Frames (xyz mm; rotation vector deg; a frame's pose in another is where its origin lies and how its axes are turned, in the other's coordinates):
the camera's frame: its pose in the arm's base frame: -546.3 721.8 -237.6 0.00 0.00 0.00
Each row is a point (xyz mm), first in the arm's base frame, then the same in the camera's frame.
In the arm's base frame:
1: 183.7 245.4 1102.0
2: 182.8 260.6 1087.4
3: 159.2 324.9 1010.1
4: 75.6 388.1 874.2
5: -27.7 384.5 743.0
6: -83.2 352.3 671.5
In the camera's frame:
1: 730.0 -476.4 1339.6
2: 729.1 -461.2 1325.0
3: 705.5 -396.9 1247.7
4: 621.9 -333.7 1111.8
5: 518.6 -337.3 980.6
6: 463.1 -369.5 909.1

